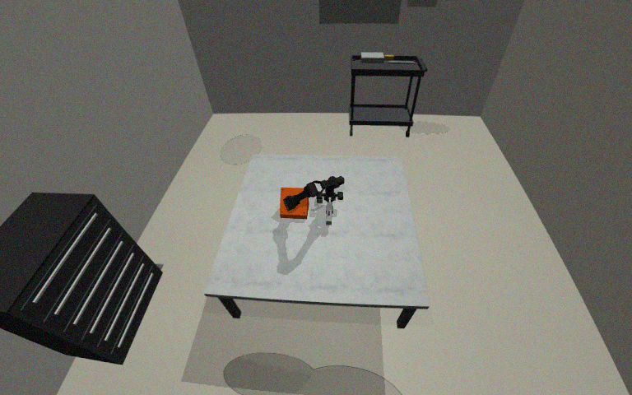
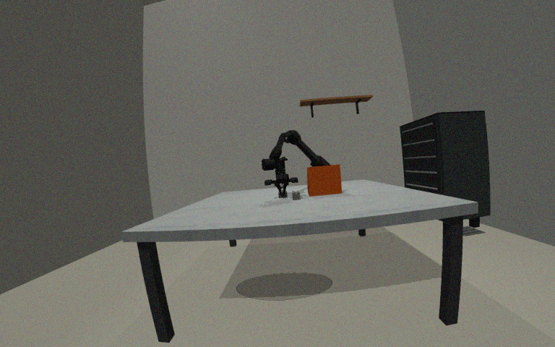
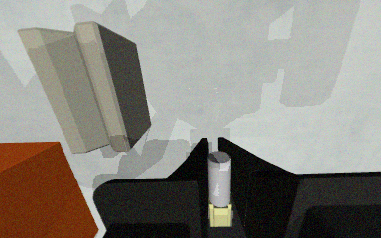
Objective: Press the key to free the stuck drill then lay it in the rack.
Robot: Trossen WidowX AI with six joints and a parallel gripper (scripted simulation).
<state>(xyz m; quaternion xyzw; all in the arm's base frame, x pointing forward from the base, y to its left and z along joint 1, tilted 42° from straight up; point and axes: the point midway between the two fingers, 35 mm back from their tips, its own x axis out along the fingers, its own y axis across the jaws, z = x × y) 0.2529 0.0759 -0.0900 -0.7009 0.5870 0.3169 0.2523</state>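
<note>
Now: the drill 50 mm to the right of my gripper tip, 40 mm above it and 10 mm ahead of it. Also, from my gripper tip: grey grooved block 80 mm behind, 30 mm to the left.
</note>
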